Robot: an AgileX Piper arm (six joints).
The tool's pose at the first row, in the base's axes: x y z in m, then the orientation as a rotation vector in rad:
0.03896, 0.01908, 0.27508, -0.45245, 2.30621, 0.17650
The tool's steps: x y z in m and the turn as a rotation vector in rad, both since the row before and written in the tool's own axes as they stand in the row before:
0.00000, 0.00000, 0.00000, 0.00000, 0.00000, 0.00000
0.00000, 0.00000, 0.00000, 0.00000, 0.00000, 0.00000
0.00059, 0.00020, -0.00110, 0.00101, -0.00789, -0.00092
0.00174, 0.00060, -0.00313, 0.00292, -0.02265, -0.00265
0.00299, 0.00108, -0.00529, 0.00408, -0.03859, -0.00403
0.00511, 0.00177, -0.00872, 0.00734, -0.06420, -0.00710
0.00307, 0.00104, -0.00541, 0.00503, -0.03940, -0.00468
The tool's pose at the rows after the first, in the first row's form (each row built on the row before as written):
0.03896, 0.01908, 0.27508, -0.45245, 2.30621, 0.17650
0.03896, 0.01908, 0.27508, -0.45245, 2.30621, 0.17650
0.03777, 0.01882, 0.27542, -0.45154, 2.29824, 0.17636
0.03433, 0.01809, 0.27632, -0.44890, 2.27536, 0.17593
0.02843, 0.01690, 0.27767, -0.44429, 2.23652, 0.17643
0.01852, 0.01486, 0.27937, -0.43665, 2.17182, 0.17633
0.01239, 0.01355, 0.28010, -0.43194, 2.13204, 0.17545

